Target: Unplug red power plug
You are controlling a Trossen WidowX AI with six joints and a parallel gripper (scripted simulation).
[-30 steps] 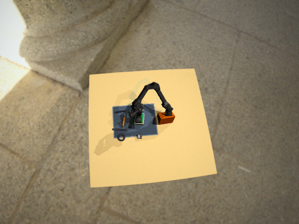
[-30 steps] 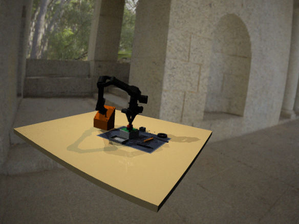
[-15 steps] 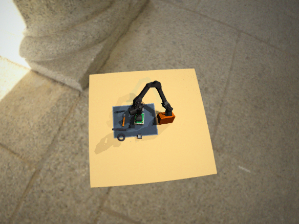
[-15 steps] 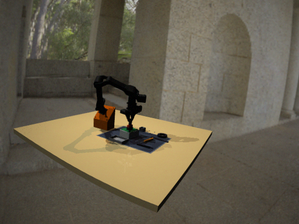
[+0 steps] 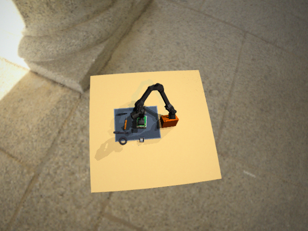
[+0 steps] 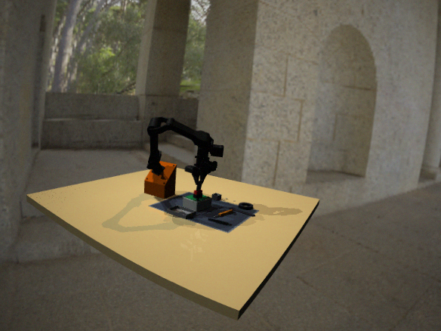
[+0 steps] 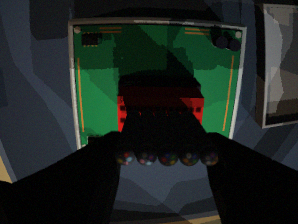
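My gripper tip is 40 mm above the red power plug. Also, from my gripper tip: blue mat (50 mm ahead, 120 mm below); black bar (210 mm ahead, 110 mm to the left, 120 mm below).
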